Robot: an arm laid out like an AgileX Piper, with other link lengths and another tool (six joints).
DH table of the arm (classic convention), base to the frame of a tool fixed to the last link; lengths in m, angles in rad. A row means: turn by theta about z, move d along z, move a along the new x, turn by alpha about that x. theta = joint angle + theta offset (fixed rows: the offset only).
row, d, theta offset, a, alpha
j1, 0.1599, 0, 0, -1.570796
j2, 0, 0.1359, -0.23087, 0
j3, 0, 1.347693, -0.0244, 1.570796
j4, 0.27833, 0, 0, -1.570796
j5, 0, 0, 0, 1.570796
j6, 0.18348, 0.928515, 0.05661, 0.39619
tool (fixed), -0.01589, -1.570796, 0, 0
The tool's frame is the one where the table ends.
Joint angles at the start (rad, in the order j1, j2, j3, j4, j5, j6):
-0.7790, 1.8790, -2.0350, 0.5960, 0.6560, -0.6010
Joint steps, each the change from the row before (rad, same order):
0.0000, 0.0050, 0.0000, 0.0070, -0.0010, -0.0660
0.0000, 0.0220, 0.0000, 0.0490, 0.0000, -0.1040
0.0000, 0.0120, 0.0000, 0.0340, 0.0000, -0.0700
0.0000, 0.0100, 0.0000, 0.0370, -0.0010, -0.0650
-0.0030, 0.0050, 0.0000, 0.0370, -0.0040, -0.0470
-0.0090, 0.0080, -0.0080, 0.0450, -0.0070, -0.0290
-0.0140, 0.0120, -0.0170, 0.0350, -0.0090, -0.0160
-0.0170, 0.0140, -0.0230, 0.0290, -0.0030, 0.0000
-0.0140, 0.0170, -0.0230, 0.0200, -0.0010, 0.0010
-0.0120, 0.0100, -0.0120, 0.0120, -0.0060, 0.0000
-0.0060, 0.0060, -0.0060, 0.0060, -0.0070, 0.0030
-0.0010, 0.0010, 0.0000, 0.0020, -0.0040, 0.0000
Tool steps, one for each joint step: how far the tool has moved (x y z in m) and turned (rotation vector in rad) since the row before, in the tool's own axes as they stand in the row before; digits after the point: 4 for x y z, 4 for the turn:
0.0036, 0.0012, 0.0033, 0.0194, -0.0010, -0.0556
0.0036, 0.0059, 0.0089, 0.0023, -0.0155, -0.0611
0.0016, 0.0034, 0.0046, 0.0046, -0.0135, -0.0398
0.0004, 0.0026, 0.0035, 0.0053, -0.0170, -0.0322
-0.0004, -0.0003, 0.0013, 0.0078, -0.0177, -0.0126
-0.0009, -0.0044, 0.0005, 0.0093, -0.0206, 0.0140
0.0009, -0.0079, 0.0010, 0.0164, -0.0133, 0.0213
0.0014, -0.0091, 0.0004, 0.0116, -0.0103, 0.0299
0.0021, -0.0069, 0.0019, 0.0079, -0.0057, 0.0220
0.0030, -0.0059, 0.0017, 0.0109, 0.0002, 0.0166
0.0015, -0.0034, 0.0014, 0.0072, 0.0010, 0.0127
0.0003, -0.0008, 0.0005, 0.0029, 0.0004, 0.0037

